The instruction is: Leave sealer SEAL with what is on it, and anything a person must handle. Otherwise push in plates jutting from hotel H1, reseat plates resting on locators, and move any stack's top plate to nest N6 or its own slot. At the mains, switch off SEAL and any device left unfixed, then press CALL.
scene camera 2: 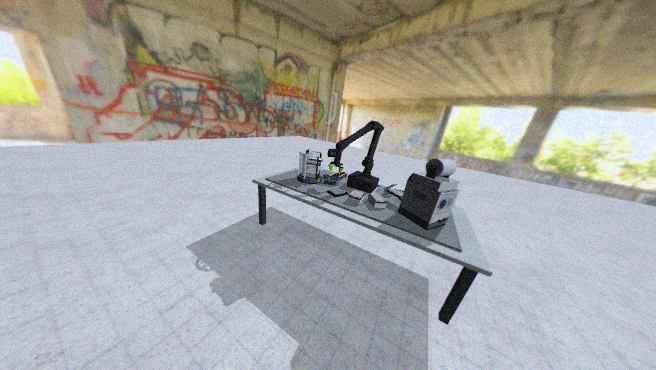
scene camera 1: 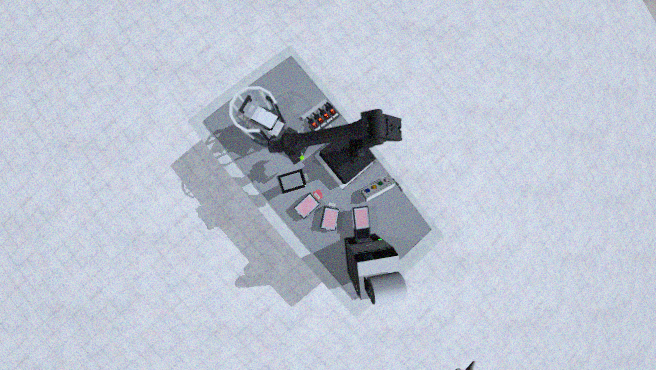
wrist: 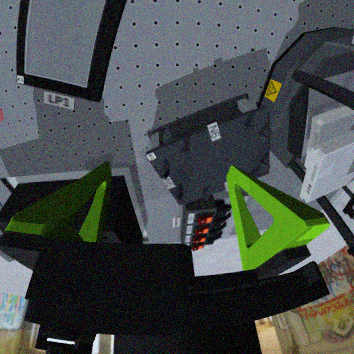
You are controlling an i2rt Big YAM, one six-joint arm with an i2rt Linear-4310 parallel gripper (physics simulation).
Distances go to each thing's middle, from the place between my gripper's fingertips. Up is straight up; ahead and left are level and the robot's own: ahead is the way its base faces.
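Scene:
Lid park LP1 [wrist: 109, 23] is 100 mm to the left of my hand, 120 mm ahead of it and 130 mm below it. There's a white roll [scene camera 1: 388, 287] too, and that's 120 mm ahead of my hand, 790 mm to the left and 260 mm above. The round plate hotel [scene camera 2: 308, 160] is 10 mm above my hand and 270 mm to the right of it. And the plate lid [wrist: 60, 47], that's 100 mm to the left of my hand, 120 mm ahead and 120 mm below.

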